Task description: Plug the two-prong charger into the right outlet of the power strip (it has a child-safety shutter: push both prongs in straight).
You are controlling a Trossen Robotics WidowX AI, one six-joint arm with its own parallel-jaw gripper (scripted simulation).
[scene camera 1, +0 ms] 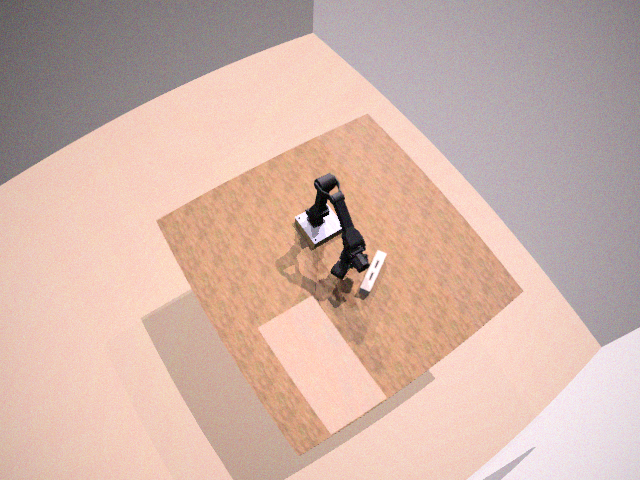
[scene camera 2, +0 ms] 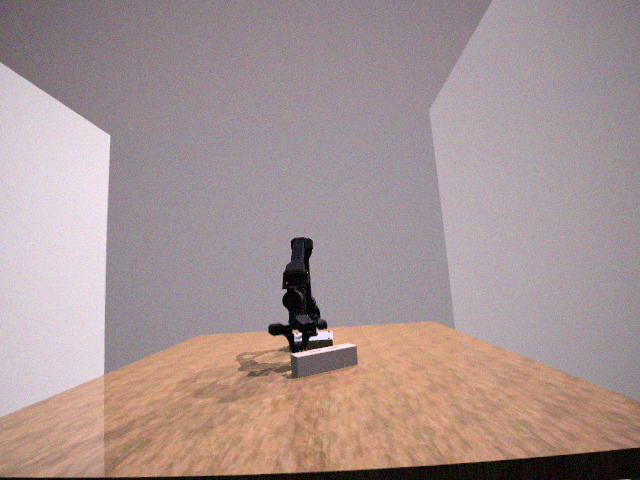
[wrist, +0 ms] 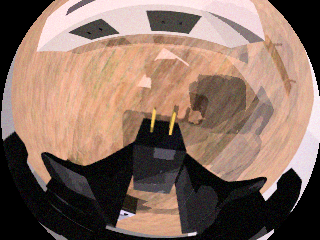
Labels:
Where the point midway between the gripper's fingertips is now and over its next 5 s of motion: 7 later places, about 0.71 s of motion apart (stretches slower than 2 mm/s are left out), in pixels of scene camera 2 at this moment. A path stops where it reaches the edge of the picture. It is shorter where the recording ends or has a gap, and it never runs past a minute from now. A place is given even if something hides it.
The gripper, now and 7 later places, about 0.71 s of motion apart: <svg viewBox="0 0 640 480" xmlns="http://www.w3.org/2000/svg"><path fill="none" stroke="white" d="M299 353L301 356L305 360L305 360L305 360L306 361L306 361L307 361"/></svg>

